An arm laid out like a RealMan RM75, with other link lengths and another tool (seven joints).
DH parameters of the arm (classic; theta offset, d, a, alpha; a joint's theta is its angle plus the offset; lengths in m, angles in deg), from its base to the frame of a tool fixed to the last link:
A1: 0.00 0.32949 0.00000 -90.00
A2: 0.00 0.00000 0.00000 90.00
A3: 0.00 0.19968 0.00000 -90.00
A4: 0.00 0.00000 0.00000 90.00
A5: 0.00 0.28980 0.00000 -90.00
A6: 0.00 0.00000 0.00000 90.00
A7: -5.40 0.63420 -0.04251 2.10
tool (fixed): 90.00 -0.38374 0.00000 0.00
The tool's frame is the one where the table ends.
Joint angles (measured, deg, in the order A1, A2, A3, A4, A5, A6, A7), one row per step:
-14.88, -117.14, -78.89, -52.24, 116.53, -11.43, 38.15
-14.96, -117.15, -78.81, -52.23, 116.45, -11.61, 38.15
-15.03, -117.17, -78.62, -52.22, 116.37, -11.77, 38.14
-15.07, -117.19, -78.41, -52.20, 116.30, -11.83, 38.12
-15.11, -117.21, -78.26, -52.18, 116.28, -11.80, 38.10
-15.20, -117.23, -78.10, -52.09, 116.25, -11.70, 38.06
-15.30, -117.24, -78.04, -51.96, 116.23, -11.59, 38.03
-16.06, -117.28, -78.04, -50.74, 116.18, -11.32, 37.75
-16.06, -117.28, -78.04, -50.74, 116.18, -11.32, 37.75
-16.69, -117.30, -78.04, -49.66, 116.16, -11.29, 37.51
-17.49, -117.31, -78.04, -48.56, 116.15, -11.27, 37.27
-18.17, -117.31, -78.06, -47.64, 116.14, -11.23, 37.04
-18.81, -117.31, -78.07, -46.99, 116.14, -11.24, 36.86
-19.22, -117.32, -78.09, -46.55, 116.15, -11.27, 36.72
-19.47, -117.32, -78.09, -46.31, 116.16, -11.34, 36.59
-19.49, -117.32, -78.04, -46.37, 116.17, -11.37, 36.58
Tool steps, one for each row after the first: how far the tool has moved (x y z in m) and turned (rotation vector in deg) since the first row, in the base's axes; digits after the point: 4 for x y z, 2 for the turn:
0.0010, -0.0004, -0.0011, -0.23, -0.10, -0.05
0.0021, -0.0012, -0.0029, -0.53, -0.18, -0.13
0.0030, -0.0020, -0.0045, -0.76, -0.23, -0.20
0.0037, -0.0023, -0.0054, -0.86, -0.24, -0.27
0.0042, -0.0024, -0.0064, -0.92, -0.23, -0.34
0.0042, -0.0023, -0.0067, -0.91, -0.20, -0.34
0.0011, -0.0024, -0.0086, -1.03, -0.05, 0.11
0.0011, -0.0024, -0.0086, -1.03, -0.05, 0.11
-0.0022, -0.0035, -0.0106, -1.34, 0.09, 0.56
-0.0043, -0.0037, -0.0126, -1.66, 0.25, 0.87
-0.0060, -0.0036, -0.0139, -1.87, 0.38, 1.13
-0.0059, -0.0028, -0.0150, -2.05, 0.47, 1.17
-0.0060, -0.0024, -0.0158, -2.19, 0.50, 1.24
-0.0058, -0.0023, -0.0163, -2.30, 0.48, 1.29
-0.0051, -0.0022, -0.0166, -2.35, 0.47, 1.20

